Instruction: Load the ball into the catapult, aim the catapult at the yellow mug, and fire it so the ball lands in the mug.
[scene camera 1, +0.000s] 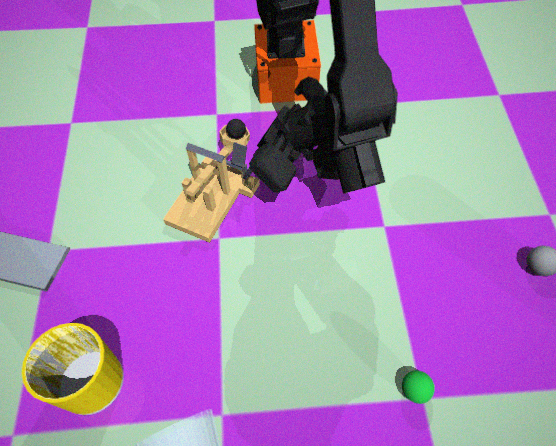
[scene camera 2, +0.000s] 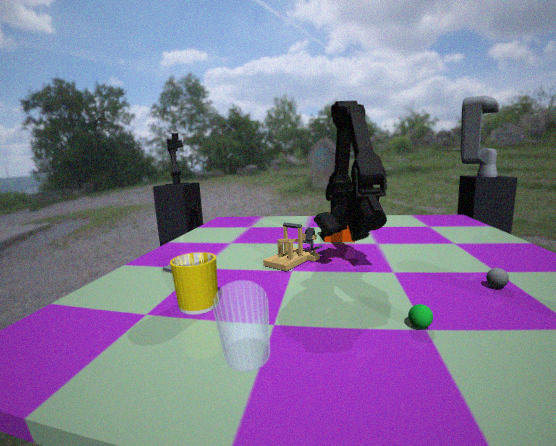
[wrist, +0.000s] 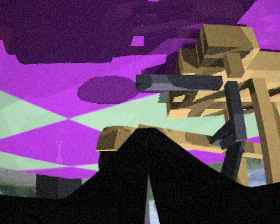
my gripper: scene camera 1; scene camera 2; wrist 145, 137
wooden catapult: scene camera 1; scene camera 2 291, 257; wrist
yellow mug: scene camera 1 69, 366; scene camera 2 195, 275; not seen in the wrist view (out of frame)
same spot on wooden catapult: (wrist: 224, 74) = (scene camera 1: 238, 181)
same spot on my gripper: (scene camera 2: 346, 213) = (scene camera 1: 310, 142)
